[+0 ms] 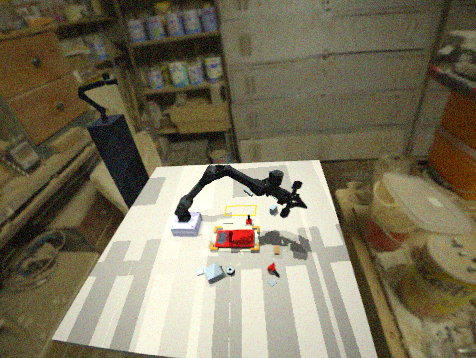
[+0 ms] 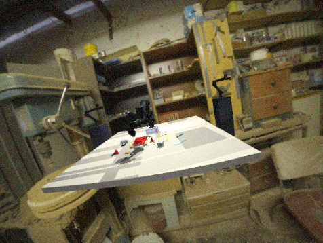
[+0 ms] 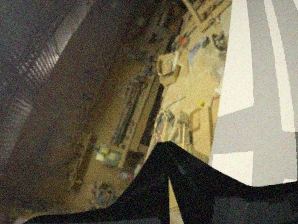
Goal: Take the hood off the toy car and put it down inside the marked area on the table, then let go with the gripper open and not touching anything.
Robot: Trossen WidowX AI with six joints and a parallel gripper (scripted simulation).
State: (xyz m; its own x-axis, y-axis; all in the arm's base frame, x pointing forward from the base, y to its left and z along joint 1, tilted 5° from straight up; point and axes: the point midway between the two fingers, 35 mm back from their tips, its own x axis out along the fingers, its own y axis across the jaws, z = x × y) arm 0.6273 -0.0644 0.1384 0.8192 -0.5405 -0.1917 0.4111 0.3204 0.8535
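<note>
Now: the red hood 32 cm behind my gripper tip, 2 cm to the right of it and 18 cm below it. The rest, counted from my gripper tip: small wheel (36 cm behind, 20 cm to the right, 21 cm below).
</note>
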